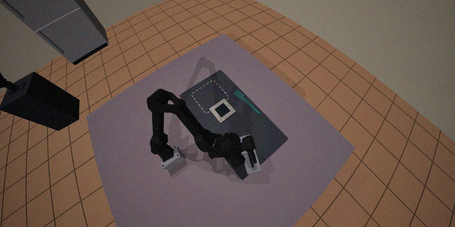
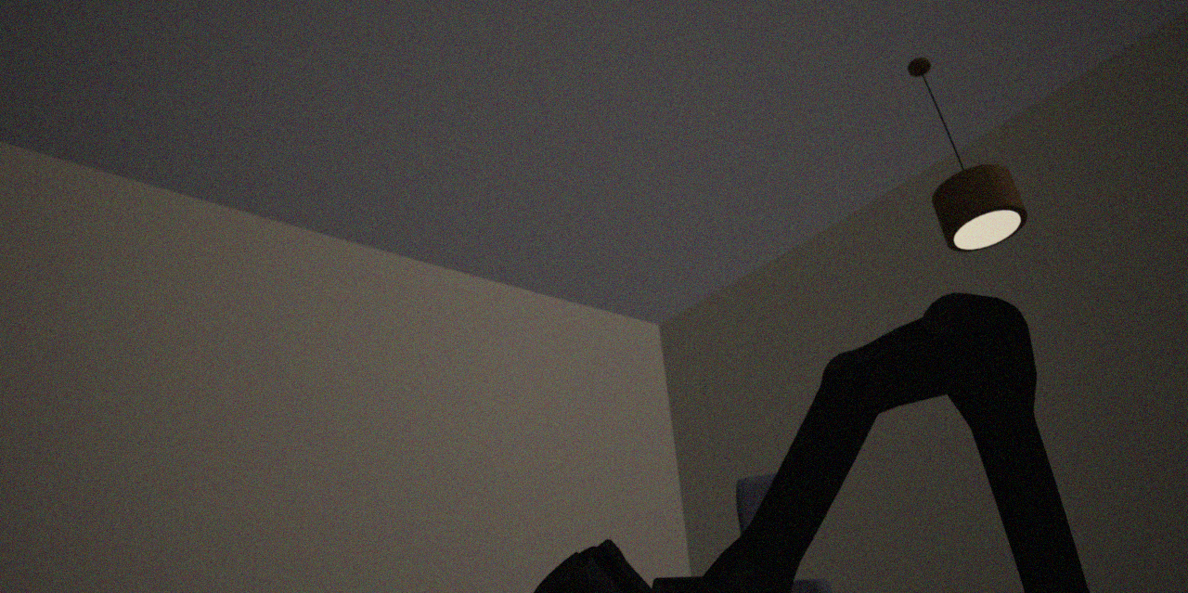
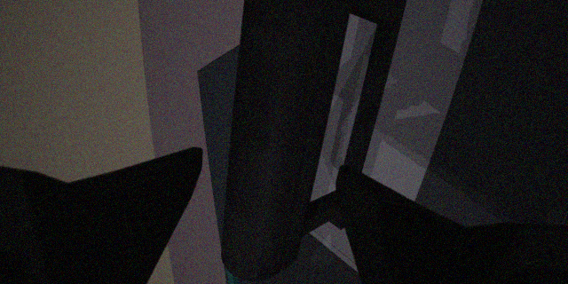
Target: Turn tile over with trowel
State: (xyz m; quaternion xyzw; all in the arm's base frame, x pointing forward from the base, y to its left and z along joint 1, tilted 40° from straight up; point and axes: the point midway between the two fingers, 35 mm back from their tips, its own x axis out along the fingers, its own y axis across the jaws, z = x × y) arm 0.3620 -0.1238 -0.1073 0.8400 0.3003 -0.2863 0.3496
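Right now the trowel is 30 mm below my gripper tip and 10 mm behind it. From my gripper tip the other things lie so: tan tile: 280 mm to the left, 60 mm below, 10 mm behind; teal T-shaped piece: 270 mm to the left, 150 mm ahead, 60 mm below.
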